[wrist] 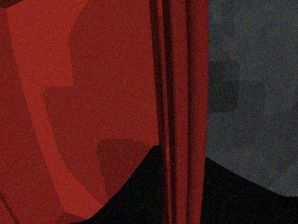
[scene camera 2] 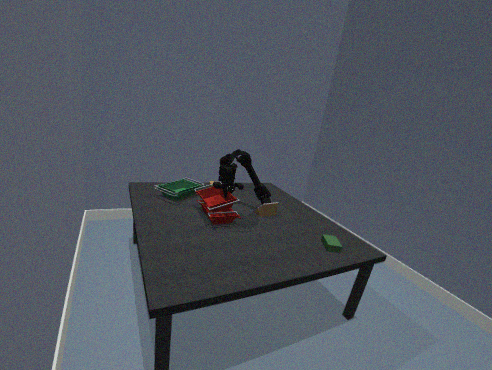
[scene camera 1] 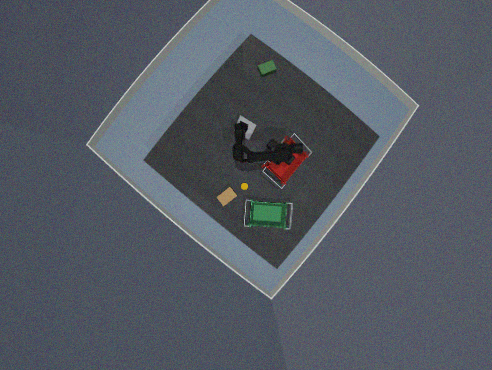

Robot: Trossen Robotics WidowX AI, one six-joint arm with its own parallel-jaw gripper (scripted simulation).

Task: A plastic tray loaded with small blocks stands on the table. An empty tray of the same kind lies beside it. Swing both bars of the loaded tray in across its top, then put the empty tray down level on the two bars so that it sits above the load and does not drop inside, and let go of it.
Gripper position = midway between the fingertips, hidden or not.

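Note:
There's a red tray [wrist: 93,93] that I can see here, and my gripper [wrist: 168,151] is in the same view.

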